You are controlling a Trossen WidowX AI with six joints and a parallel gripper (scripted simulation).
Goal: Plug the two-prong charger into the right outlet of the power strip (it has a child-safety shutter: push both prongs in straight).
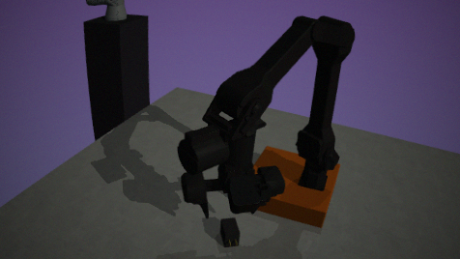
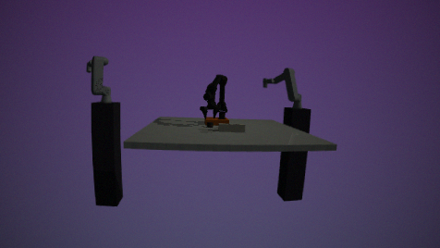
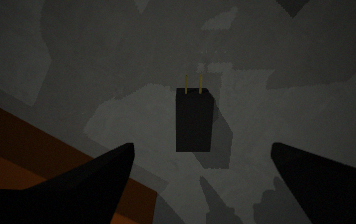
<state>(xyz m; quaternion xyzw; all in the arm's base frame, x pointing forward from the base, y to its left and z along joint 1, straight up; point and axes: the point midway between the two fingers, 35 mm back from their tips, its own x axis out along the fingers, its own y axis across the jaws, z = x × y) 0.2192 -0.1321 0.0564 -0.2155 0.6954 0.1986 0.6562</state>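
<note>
The black two-prong charger lies 10 mm ahead of my gripper tip, 10 mm to the left of it and 50 mm below it.
</note>
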